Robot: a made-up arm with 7 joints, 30 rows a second.
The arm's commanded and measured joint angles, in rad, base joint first. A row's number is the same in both.
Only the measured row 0 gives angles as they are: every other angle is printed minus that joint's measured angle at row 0.
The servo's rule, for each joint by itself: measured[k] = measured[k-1] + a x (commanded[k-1-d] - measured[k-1]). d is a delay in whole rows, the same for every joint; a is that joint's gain. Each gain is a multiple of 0.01, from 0.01 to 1. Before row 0 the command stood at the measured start. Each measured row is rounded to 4 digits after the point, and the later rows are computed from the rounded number. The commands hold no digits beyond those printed.
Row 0, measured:
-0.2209, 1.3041, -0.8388, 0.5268, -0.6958, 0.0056, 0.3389
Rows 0 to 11, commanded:
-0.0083, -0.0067, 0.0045, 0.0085, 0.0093, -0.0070, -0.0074
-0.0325, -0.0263, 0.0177, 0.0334, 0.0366, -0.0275, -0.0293
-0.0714, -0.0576, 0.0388, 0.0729, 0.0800, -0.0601, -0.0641
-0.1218, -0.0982, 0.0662, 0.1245, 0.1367, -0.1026, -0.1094
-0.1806, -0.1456, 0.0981, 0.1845, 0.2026, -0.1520, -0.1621
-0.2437, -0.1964, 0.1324, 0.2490, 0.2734, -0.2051, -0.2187
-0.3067, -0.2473, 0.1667, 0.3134, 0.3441, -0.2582, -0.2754
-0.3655, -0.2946, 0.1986, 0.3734, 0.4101, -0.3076, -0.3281
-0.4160, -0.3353, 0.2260, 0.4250, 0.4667, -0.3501, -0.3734
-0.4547, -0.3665, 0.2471, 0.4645, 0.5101, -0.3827, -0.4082
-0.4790, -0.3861, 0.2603, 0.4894, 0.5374, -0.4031, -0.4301
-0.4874, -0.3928, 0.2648, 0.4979, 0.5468, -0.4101, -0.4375
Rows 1 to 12, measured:
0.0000, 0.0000, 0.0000, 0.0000, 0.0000, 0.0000, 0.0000
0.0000, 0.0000, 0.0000, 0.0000, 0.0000, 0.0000, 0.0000
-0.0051, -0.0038, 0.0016, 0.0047, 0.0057, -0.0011, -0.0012
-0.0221, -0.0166, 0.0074, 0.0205, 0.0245, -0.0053, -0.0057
-0.0527, -0.0400, 0.0187, 0.0493, 0.0584, -0.0141, -0.0150
-0.0955, -0.0732, 0.0358, 0.0907, 0.1062, -0.0283, -0.0301
-0.1483, -0.1145, 0.0582, 0.1423, 0.1650, -0.0481, -0.0512
-0.2074, -0.1612, 0.0849, 0.2010, 0.2311, -0.0732, -0.0780
-0.2690, -0.2103, 0.1143, 0.2628, 0.3000, -0.1028, -0.1096
-0.3288, -0.2584, 0.1446, 0.3236, 0.3672, -0.1356, -0.1446
-0.3829, -0.3022, 0.1739, 0.3794, 0.4279, -0.1699, -0.1812
-0.4274, -0.3389, 0.2003, 0.4262, 0.4780, -0.2039, -0.2175
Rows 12 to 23, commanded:
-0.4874, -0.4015, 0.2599, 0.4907, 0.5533, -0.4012, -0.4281
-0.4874, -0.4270, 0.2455, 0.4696, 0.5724, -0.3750, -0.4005
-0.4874, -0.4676, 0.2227, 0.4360, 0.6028, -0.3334, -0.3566
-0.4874, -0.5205, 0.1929, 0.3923, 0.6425, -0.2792, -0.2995
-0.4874, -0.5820, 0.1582, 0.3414, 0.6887, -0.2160, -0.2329
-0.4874, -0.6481, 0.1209, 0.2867, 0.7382, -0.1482, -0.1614
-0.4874, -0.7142, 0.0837, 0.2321, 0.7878, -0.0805, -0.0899
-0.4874, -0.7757, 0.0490, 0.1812, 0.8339, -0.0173, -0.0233
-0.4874, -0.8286, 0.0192, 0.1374, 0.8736, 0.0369, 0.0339
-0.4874, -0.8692, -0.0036, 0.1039, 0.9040, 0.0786, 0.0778
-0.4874, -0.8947, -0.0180, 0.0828, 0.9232, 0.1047, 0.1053
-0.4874, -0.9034, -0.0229, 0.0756, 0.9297, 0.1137, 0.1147
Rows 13 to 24, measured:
-0.4594, -0.3658, 0.2219, 0.4610, 0.5142, -0.2358, -0.2515
-0.4768, -0.3812, 0.2373, 0.4813, 0.5341, -0.2637, -0.2813
-0.4834, -0.3928, 0.2454, 0.4865, 0.5458, -0.2857, -0.3048
-0.4859, -0.4123, 0.2454, 0.4772, 0.5620, -0.3000, -0.3201
-0.4868, -0.4438, 0.2372, 0.4545, 0.5869, -0.3053, -0.3259
-0.4872, -0.4875, 0.2213, 0.4203, 0.6208, -0.3011, -0.3217
-0.4873, -0.5414, 0.1986, 0.3769, 0.6622, -0.2875, -0.3075
-0.4874, -0.6022, 0.1706, 0.3273, 0.7086, -0.2652, -0.2841
-0.4874, -0.6660, 0.1393, 0.2749, 0.7569, -0.2356, -0.2530
-0.4874, -0.7285, 0.1068, 0.2234, 0.8039, -0.2007, -0.2162
-0.4874, -0.7856, 0.0753, 0.1761, 0.8464, -0.1627, -0.1762
-0.4874, -0.8333, 0.0469, 0.1364, 0.8815, -0.1241, -0.1356

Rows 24 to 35, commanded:
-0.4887, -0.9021, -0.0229, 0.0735, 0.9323, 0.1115, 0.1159
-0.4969, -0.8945, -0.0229, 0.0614, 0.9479, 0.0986, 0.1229
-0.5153, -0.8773, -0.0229, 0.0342, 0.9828, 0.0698, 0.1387
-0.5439, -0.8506, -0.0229, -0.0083, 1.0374, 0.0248, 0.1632
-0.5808, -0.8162, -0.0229, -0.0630, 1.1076, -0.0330, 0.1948
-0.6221, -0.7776, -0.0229, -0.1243, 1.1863, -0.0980, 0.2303
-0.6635, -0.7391, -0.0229, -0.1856, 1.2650, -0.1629, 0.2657
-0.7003, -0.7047, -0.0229, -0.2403, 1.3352, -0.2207, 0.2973
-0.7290, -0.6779, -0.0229, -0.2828, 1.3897, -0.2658, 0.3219
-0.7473, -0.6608, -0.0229, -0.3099, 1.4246, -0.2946, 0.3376
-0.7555, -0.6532, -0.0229, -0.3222, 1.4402, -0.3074, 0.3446
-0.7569, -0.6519, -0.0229, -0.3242, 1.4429, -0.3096, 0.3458
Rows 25 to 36, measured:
-0.4874, -0.8683, 0.0235, 0.1069, 0.9069, -0.0875, -0.0971
-0.4874, -0.8883, 0.0068, 0.0897, 0.9208, -0.0553, -0.0632
-0.4882, -0.8962, -0.0039, 0.0808, 0.9278, -0.0286, -0.0345
-0.4936, -0.8952, -0.0107, 0.0701, 0.9401, -0.0082, -0.0093
-0.5071, -0.8850, -0.0151, 0.0504, 0.9661, 0.0043, 0.0144
-0.5299, -0.8654, -0.0179, 0.0181, 1.0096, 0.0076, 0.0382
-0.5615, -0.8374, -0.0197, -0.0265, 1.0694, 0.0011, 0.0633
-0.5991, -0.8033, -0.0209, -0.0803, 1.1407, -0.0148, 0.0900
-0.6390, -0.7667, -0.0216, -0.1382, 1.2165, -0.0385, 0.1181
-0.6770, -0.7314, -0.0221, -0.1944, 1.2889, -0.0677, 0.1468
-0.7092, -0.7009, -0.0224, -0.2430, 1.3504, -0.0994, 0.1748
-0.7328, -0.6780, -0.0226, -0.2798, 1.3957, -0.1306, 0.2008

